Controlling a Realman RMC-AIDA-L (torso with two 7-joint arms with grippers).
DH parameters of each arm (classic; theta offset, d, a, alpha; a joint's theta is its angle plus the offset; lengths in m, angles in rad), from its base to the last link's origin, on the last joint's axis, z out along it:
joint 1: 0 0.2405 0 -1.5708
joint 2: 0 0 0 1.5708
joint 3: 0 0.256 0 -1.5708
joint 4: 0 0 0 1.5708
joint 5: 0 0.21 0 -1.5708
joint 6: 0 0 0 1.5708
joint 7: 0 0.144 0 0
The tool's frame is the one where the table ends.
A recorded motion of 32 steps. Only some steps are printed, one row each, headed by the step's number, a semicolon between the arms.
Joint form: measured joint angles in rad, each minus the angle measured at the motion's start. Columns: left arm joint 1, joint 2, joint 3, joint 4, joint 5, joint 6, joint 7; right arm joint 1, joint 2, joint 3, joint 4, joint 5, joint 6, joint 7.
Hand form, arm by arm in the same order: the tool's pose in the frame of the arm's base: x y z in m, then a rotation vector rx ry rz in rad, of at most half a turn. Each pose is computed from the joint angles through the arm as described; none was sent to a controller.
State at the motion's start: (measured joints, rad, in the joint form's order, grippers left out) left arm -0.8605 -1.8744 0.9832 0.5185 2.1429 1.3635 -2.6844; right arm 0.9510 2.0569 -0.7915 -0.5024 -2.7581 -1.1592 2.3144
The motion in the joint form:
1: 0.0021 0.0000 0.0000 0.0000 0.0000 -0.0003 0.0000; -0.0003 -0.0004 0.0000 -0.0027 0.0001 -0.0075 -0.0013
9: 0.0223 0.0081 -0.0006 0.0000 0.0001 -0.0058 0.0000; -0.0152 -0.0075 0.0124 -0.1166 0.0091 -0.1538 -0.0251
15: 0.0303 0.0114 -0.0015 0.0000 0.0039 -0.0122 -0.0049; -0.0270 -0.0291 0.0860 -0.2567 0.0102 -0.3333 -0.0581
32: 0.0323 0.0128 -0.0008 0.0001 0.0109 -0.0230 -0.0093; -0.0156 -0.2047 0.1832 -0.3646 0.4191 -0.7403 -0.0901
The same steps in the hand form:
1: -0.2168 0.4183 0.0241 -2.2647 -1.9254 -0.2362; 0.2357 0.4164 -0.0334 -2.4764 1.2440 -0.3027
9: -0.2266 0.4159 0.0281 -2.2341 -1.9382 -0.2364; 0.2249 0.4146 -0.0133 -2.5394 1.2200 -0.2974
15: -0.2311 0.4153 0.0299 -2.2135 -1.9453 -0.2348; 0.2140 0.4133 0.0227 -2.5844 1.2050 -0.2463
32: -0.2336 0.4162 0.0307 -2.1979 -1.9425 -0.2300; 0.1529 0.4039 0.1161 -2.8628 1.0953 0.2519

